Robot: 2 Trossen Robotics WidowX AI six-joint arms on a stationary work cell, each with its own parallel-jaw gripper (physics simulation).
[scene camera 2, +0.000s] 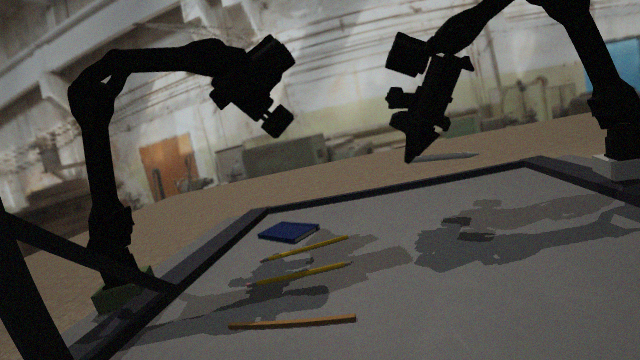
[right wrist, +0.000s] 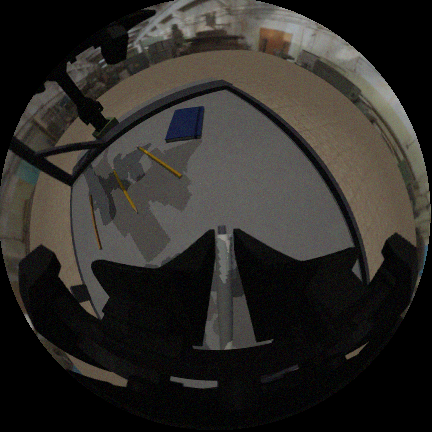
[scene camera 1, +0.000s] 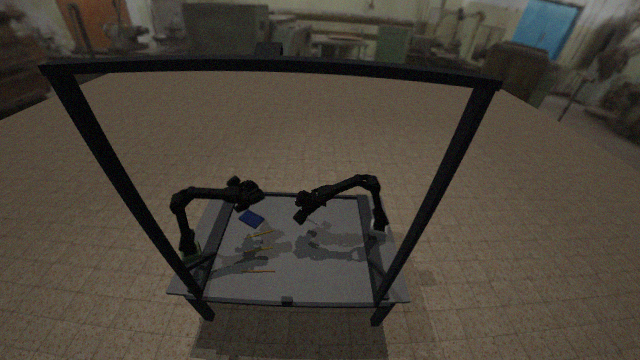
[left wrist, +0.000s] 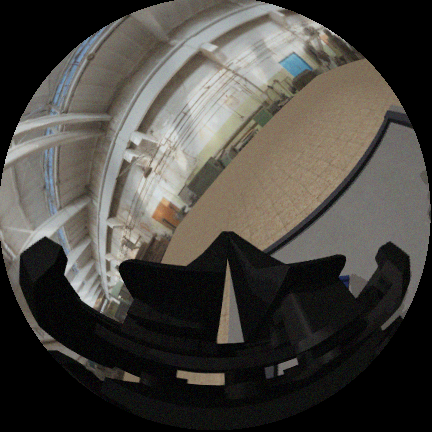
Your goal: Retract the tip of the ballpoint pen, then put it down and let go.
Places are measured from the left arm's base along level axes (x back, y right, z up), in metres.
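Pixels of known places: left gripper, between the fingertips: (scene camera 2: pixel 259 107) (scene camera 1: pixel 244 181) (left wrist: pixel 226 236); right gripper, between the fingertips: (scene camera 2: pixel 408 162) (right wrist: pixel 223 234); left arm's base, origin of its link: (right wrist: pixel 101 125) (scene camera 1: pixel 190 250); right arm's base, origin of its link: (scene camera 2: pixel 626 156) (scene camera 1: pixel 379 226).
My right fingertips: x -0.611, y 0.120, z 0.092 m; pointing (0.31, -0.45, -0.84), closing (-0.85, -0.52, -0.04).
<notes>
Ahead of a thing's pixels: the offset from my right fingertips to its top centre.
The grey ballpoint pen {dx -0.036, dy +0.057, dz +0.010 m} (scene camera 1: pixel 313 221) (scene camera 2: pixel 445 157) (right wrist: pixel 225 300) is held above the table. In scene camera 2 its pointed end faces right. In the right wrist view its dark button end shows between the fingertips. My right gripper (scene camera 1: pixel 299 219) (scene camera 2: pixel 409 161) (right wrist: pixel 223 234) is shut on the pen near that end and hides part of it in scene camera 2. My left gripper (scene camera 2: pixel 278 121) (left wrist: pixel 226 236) is shut and empty. It hangs in the air left of the right gripper, apart from the pen. Whether the pen's writing tip is out is too small to tell.
A blue notebook {dx +0.230, dy -0.216, dz -0.120 m} (scene camera 1: pixel 251 218) (scene camera 2: pixel 288 232) (right wrist: pixel 185 123) lies at the table's back left. Two yellow pencils {dx +0.227, dy -0.080, dz -0.125 m} (scene camera 2: pixel 305 248) {dx +0.265, dy +0.020, dz -0.124 m} (scene camera 2: pixel 300 274) and an orange-brown stick {dx +0.316, dy +0.142, dz -0.125 m} (scene camera 2: pixel 292 322) (right wrist: pixel 95 222) lie in front of it. Dark frame posts (scene camera 1: pixel 112 170) (scene camera 1: pixel 442 185) rise at the table's sides.
</notes>
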